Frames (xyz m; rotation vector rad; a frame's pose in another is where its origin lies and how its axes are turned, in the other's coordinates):
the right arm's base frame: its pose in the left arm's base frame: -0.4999 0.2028 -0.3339 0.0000 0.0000 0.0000
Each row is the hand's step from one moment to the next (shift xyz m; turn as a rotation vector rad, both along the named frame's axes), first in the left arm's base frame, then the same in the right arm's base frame.
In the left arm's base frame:
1: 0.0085 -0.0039 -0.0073 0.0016 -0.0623 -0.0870
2: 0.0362 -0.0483 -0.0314 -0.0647 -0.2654 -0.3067
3: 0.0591 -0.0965 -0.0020 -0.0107 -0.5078 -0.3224
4: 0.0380 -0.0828 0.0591 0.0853 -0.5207 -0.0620
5: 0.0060 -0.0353 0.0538 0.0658 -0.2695 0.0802
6: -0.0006 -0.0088 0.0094 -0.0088 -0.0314 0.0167
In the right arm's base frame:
1: 0.0085 -0.0039 -0.0073 0.0016 -0.0623 -0.0870
2: 0.0362 -0.0483 -0.0314 -0.0647 -0.2654 -0.3067
3: 0.0591 -0.0965 -0.0020 -0.0107 -0.5078 -0.3224
4: 0.0380 -0.0828 0.0591 0.0853 -0.5207 -0.0620
5: 0.0060 -0.0353 0.0538 0.0658 -0.2695 0.0802
6: -0.0006 -0.0088 0.0094 -0.0088 -0.0314 0.0167

